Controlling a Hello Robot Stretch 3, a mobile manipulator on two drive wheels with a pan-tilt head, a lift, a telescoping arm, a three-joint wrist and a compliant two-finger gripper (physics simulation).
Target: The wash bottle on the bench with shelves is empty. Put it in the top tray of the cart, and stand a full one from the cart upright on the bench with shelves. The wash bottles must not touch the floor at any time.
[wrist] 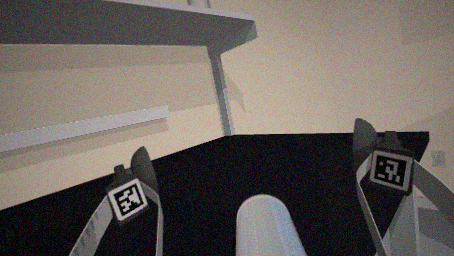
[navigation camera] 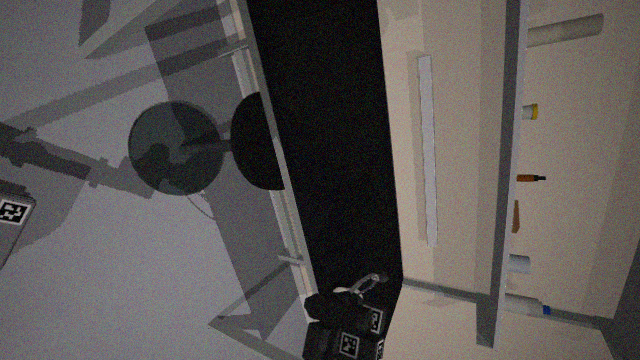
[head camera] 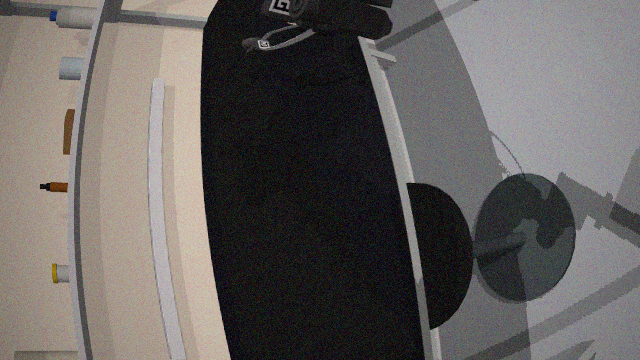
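Frame: origin at the robot's base, x left, y ahead, z down, level; metres.
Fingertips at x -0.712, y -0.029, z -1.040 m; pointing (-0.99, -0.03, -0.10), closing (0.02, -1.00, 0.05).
Offsets run from my fingertips to a thing's top centre. Level surfaces: height alone.
My gripper (wrist: 249,151) is open, its two fingers wide apart over the bench's black top @(dz +0.126 m) (head camera: 300,200) (navigation camera: 340,125) (wrist: 190,170). In the wrist view, the rounded pale, bluish body of a wash bottle (wrist: 269,227) enters from the bottom edge, between the finger arms and apart from both fingertips. The rest of it is cut off, so its cap, its fill level and its full pose cannot be told. It does not show in the head and navigation views, where one finger shows over the bench top. The cart does not show.
The shelf (head camera: 76,200) (navigation camera: 506,125) (wrist: 125,27) runs above the bench, with a support post (wrist: 222,95). On it stand a blue-capped bottle @(dx -0.708, dy +0.074, dz -0.509 m) (head camera: 77,18) (navigation camera: 522,303), a pale beaker @(dx -0.572, dy +0.229, dz -0.421 m) (head camera: 71,68) (navigation camera: 520,263) and other small items. A stool (head camera: 447,255) (navigation camera: 255,145) is partly under the bench's front edge.
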